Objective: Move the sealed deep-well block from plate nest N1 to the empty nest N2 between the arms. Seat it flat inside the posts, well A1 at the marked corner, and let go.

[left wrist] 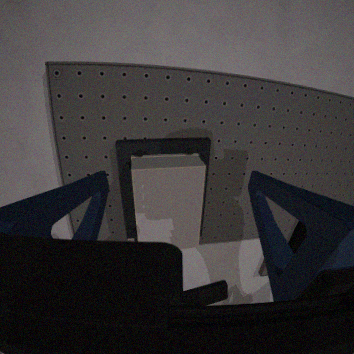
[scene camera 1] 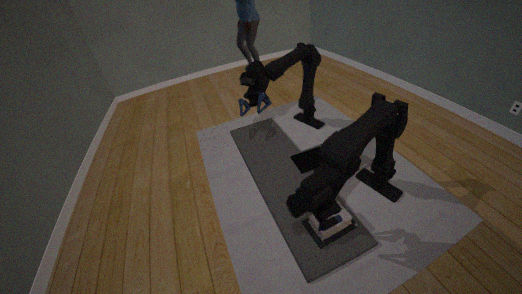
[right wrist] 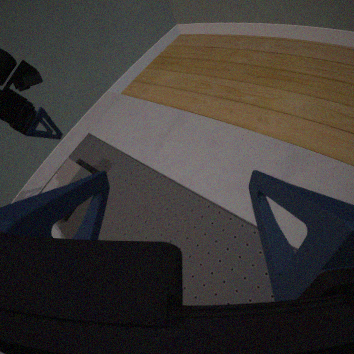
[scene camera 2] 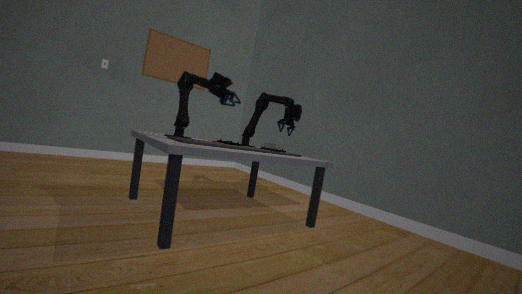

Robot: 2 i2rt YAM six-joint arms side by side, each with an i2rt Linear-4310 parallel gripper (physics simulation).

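Places are measured from the left arm's base along level axes (x right, y ahead, z up), in millimetres.
Pixels of known places: left gripper, fingertip midpoint: (left wrist: 178, 178) (scene camera 1: 311, 216) (right wrist: 55, 134) (scene camera 2: 284, 134); right gripper, fingertip midpoint: (scene camera 1: 249, 114) (right wrist: 178, 178) (scene camera 2: 237, 104); left arm's base at its link origin: (left wrist: 184, 298) (scene camera 1: 378, 185); right arm's base at its link origin: (scene camera 1: 308, 121).
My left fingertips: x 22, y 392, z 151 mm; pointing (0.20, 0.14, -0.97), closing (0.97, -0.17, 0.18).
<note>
For each thing: its top centre in the pictures, then the offset to it from my left fingertips. Level surfaces: height alone.
- pale sealed deep-well block at its top centre: (left wrist: 169, 213) (right wrist: 59, 179) (scene camera 1: 331, 216) (scene camera 2: 274, 143) dx -11, dy -89, dz -84 mm
- nest N1 at its top centre: (left wrist: 165, 200) (right wrist: 68, 184) (scene camera 1: 330, 221) dx -11, dy -89, dz -116 mm
- dark nest N2 at its top centre: (left wrist: 317, 241) (scene camera 1: 311, 156) (scene camera 2: 229, 140) dx +279, dy -285, dz -116 mm
- grey perforated board at its surface level: dz -138 mm
The pale sealed deep-well block (scene camera 2: 270, 145) (left wrist: 170, 200) sits upright in the dark frame of nest N1 (left wrist: 162, 146) (scene camera 1: 316, 239). My left gripper (left wrist: 178, 178) (scene camera 2: 286, 129) is open above the block; its fingers stand wide to either side in the left wrist view, with the block nearer the left-hand finger. In scene camera 1 the left arm hides part of the block. The dark nest N2 (scene camera 1: 304, 160) (scene camera 2: 230, 142) lies between the arms, partly hidden by the left arm in scene camera 1. My right gripper (scene camera 1: 251, 113) (scene camera 2: 235, 101) (right wrist: 178, 178) is open and empty, raised. The A1 marks are too small to read.
A grey perforated board (scene camera 1: 267, 185) (left wrist: 80, 107) lies under the nests on the pale table (scene camera 1: 222, 200) (scene camera 2: 240, 157). The black arm bases stand behind the board in scene camera 1. A person (scene camera 1: 247, 32) is on the floor beyond the right arm.
</note>
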